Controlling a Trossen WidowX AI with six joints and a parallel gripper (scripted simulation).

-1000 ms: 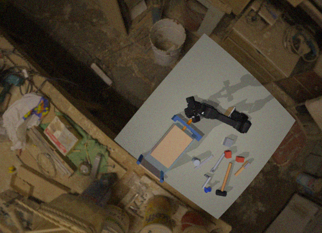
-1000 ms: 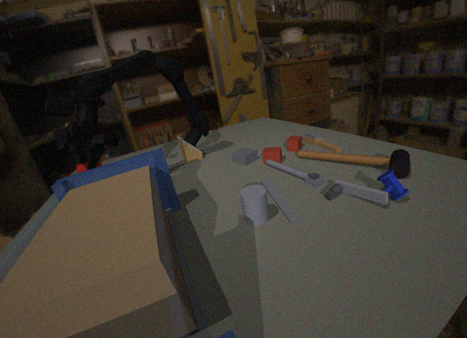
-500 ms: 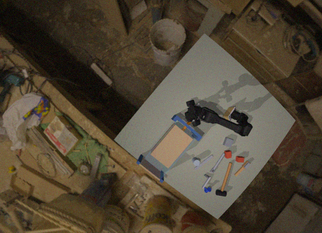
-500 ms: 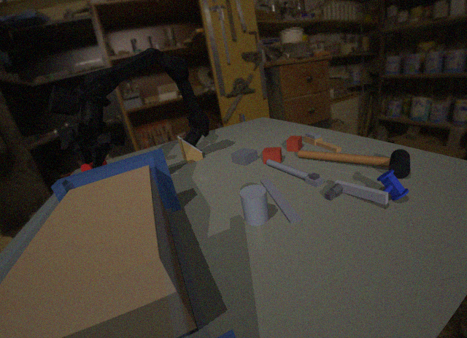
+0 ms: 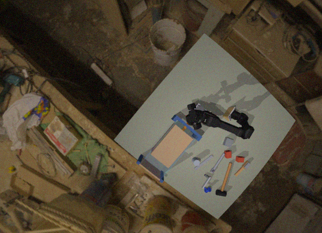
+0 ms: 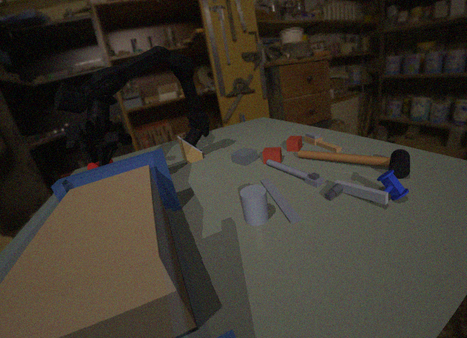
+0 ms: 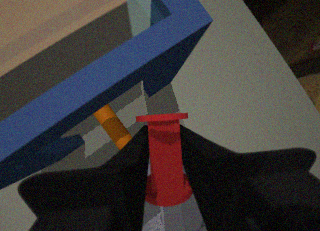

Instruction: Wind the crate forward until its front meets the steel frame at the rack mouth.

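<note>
Now: the blue steel frame 50 mm ahead of my gripper tip, 60 mm to the left of it and 30 mm below it. The rest, counted from my gripper tip: grey winch: 120 mm behind, 30 mm to the left, 100 mm below; red-knobbed handle: 50 mm behind, 20 mm to the left, 30 mm below; red knob: 10 mm behind, 10 mm to the left.
</note>
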